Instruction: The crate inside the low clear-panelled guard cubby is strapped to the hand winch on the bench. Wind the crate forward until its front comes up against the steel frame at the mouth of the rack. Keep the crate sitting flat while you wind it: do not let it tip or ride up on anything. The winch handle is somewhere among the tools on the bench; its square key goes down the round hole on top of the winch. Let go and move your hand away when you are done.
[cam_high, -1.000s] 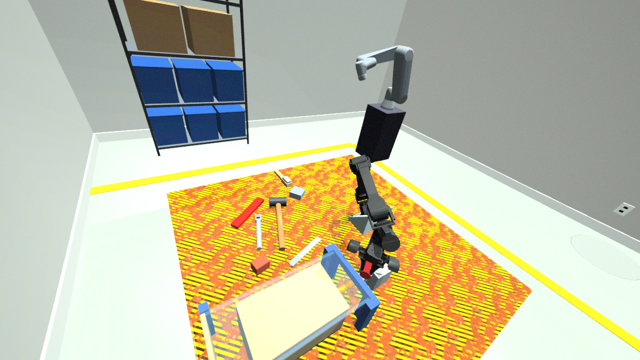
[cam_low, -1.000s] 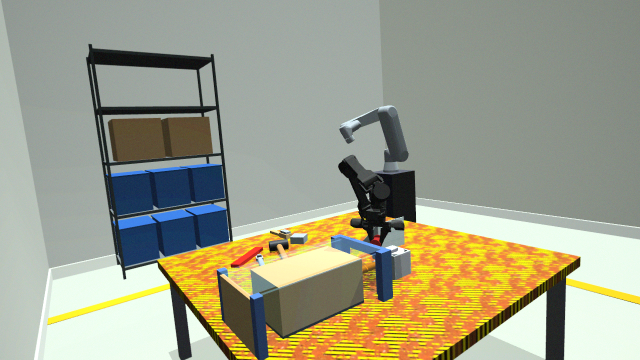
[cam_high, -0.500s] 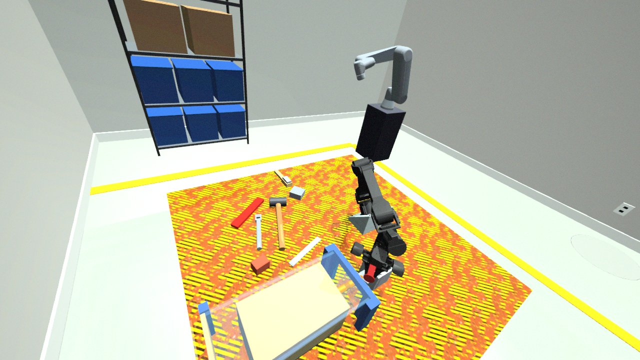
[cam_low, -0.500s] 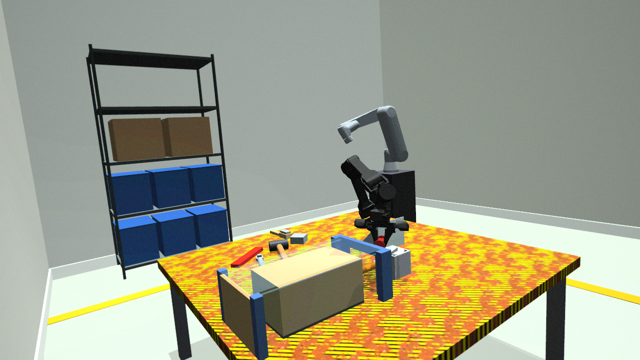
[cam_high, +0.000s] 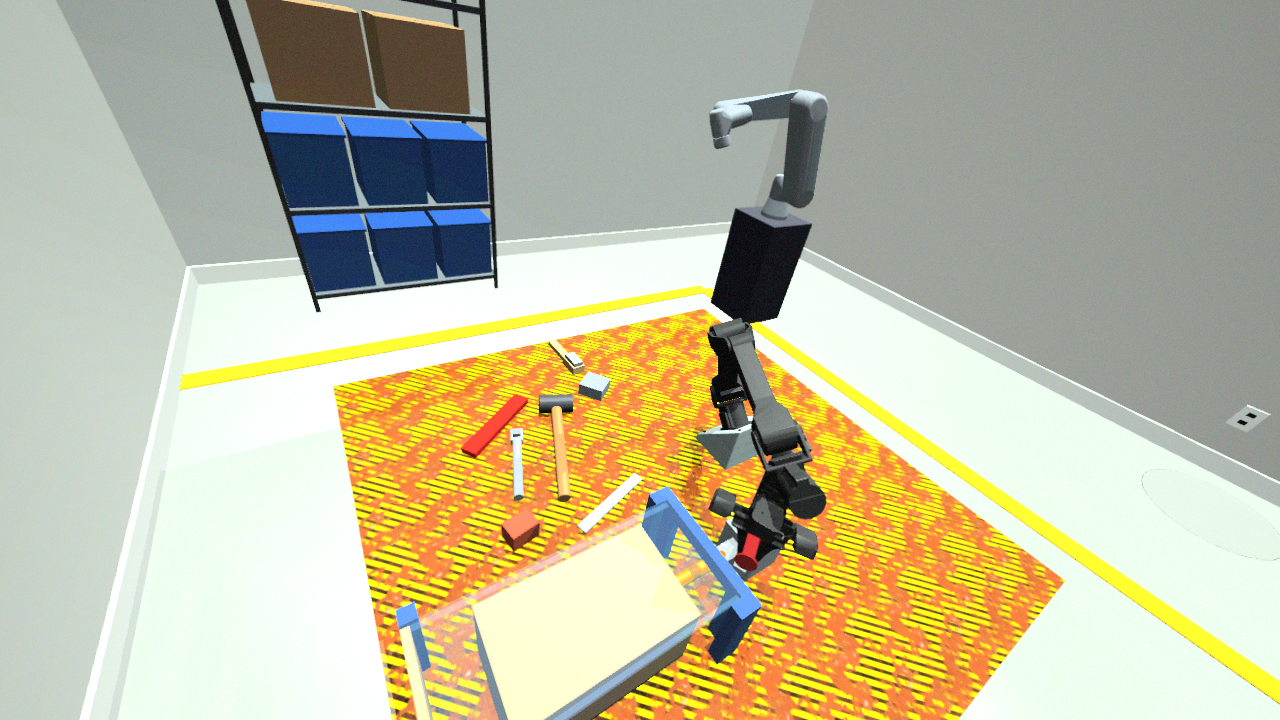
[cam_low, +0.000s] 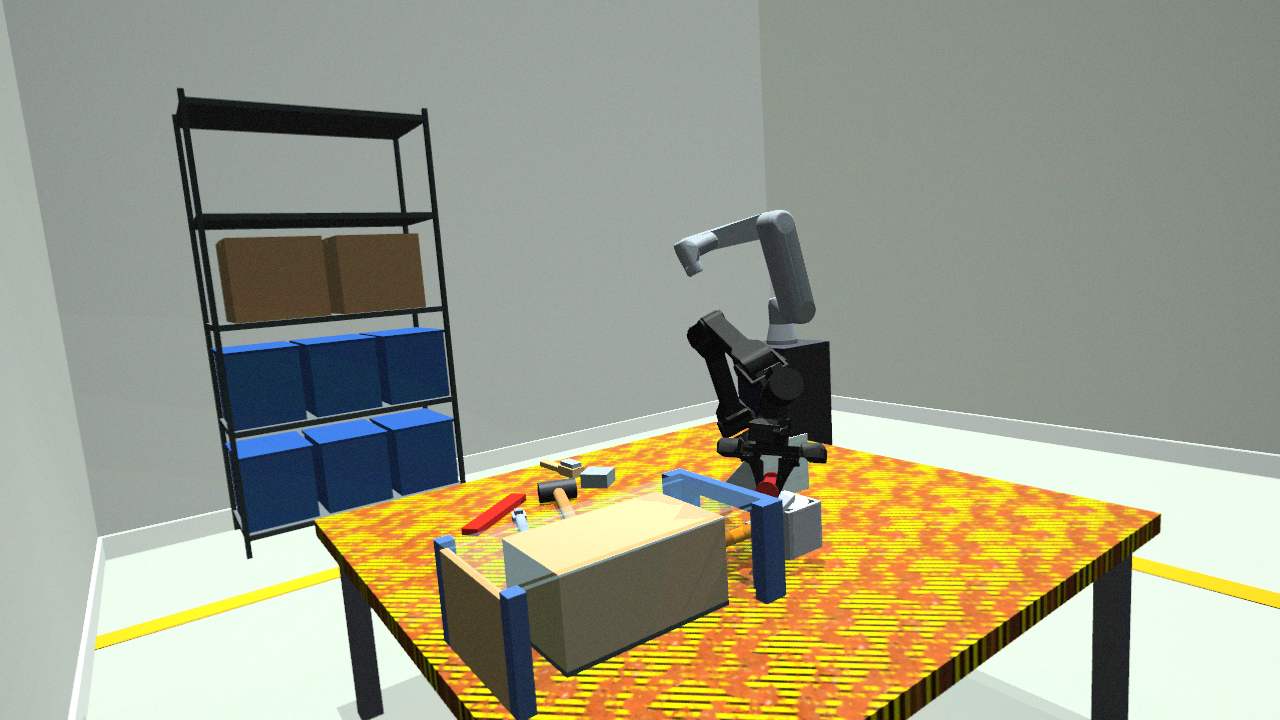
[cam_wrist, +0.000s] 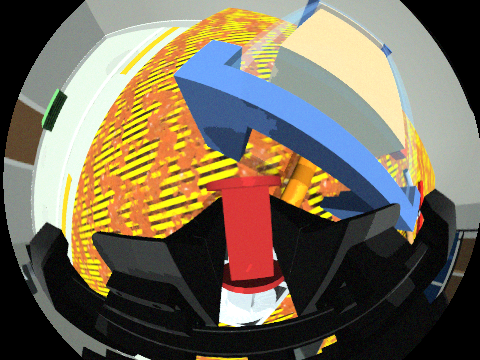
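My gripper tip is now 50 mm past the winch handle, 30 mm to the left of it and 30 mm above it. Round my gripper tip: red grip 10 mm behind, 10 mm to the right; then blue steel frame 60 mm ahead, 50 mm to the right, 30 mm below; then grey winch 120 mm behind, 60 mm to the right, 100 mm below.
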